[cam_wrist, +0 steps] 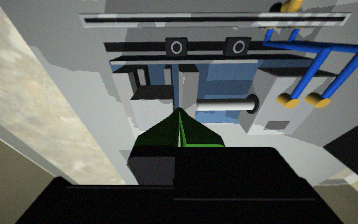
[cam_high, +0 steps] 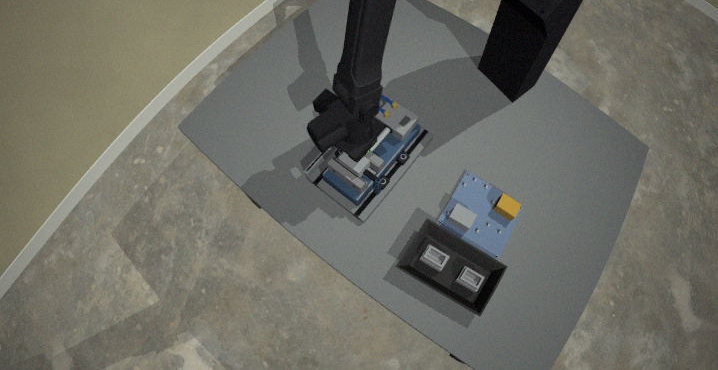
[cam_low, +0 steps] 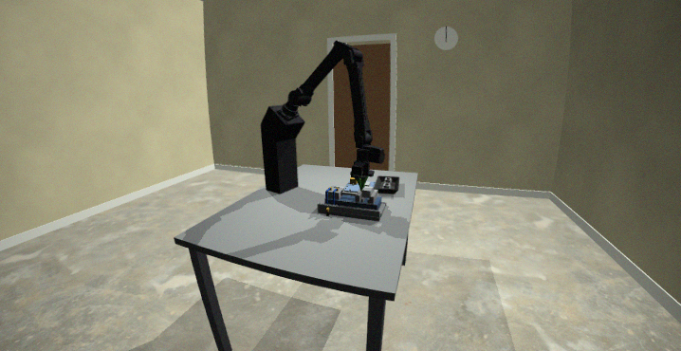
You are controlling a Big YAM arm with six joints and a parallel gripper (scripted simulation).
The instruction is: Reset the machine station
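Now: the moving jaw 10 mm behind my hand, 10 mm to the left of it and 30 mm below it. From my hand the other things lie so: blue infeed plate: 70 mm behind, 330 mm to the left, 110 mm below; fixed jaw: 60 mm ahead, 30 mm below; white rod: 60 mm behind, 10 mm to the left, 30 mm below.
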